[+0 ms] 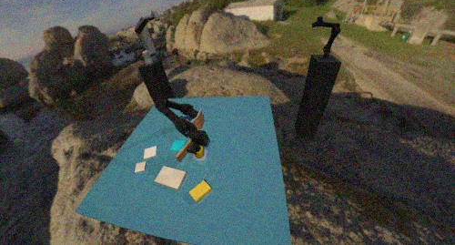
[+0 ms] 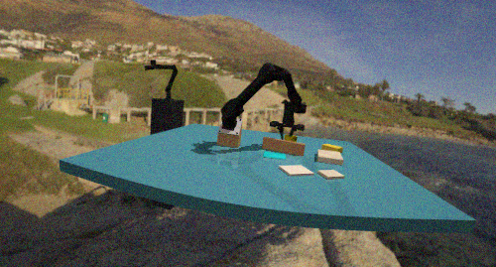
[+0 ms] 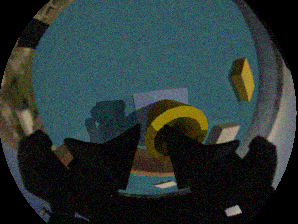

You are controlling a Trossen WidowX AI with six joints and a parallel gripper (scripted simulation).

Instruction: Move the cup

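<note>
My gripper tip is now 21 cm to the left of the cyan pad, 5 cm above it and 4 cm past it. Also, from my gripper tip: yellow cup 2 cm ahead; then beige slab 23 cm ahead, 14 cm to the right, 3 cm below; then brown wooden bar 10 cm to the right, 2 cm below, 1 cm behind.
</note>
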